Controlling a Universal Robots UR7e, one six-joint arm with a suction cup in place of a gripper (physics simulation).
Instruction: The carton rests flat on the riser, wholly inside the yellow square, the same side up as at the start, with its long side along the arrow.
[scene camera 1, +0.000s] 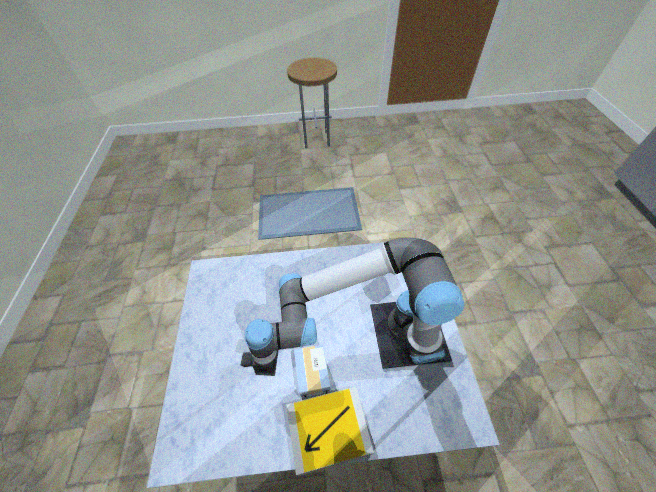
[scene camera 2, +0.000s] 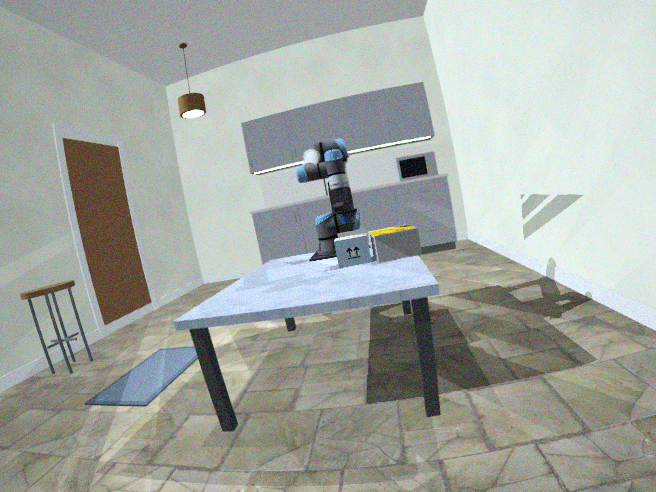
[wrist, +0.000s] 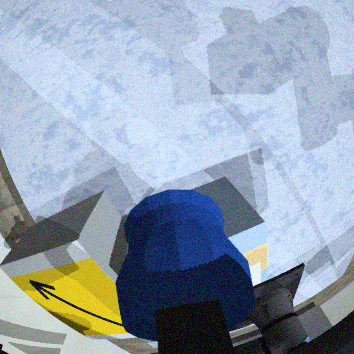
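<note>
The carton (scene camera 1: 312, 370) (scene camera 2: 353, 250) is light blue with a tan band and a white label on top. It lies flat on the table, with one short end against the grey riser (scene camera 1: 292, 424) (scene camera 2: 397, 243). The riser's top carries the yellow square (scene camera 1: 339, 439) (wrist: 77, 281) with a black arrow (scene camera 1: 327, 429) pointing to the front left. My suction cup (wrist: 182, 260) (scene camera 1: 259, 366) hangs low over the table, just left of the carton and apart from it, holding nothing. In the wrist view the cup hides most of the carton (wrist: 256, 242).
The arm's base stands on a black plate (scene camera 1: 387, 339) at the right of the pale marble table (scene camera 1: 212, 317) (scene camera 2: 296, 296). The riser sits at the table's front edge. A stool (scene camera 1: 311, 71) and a blue floor mat (scene camera 1: 309, 212) lie beyond the table.
</note>
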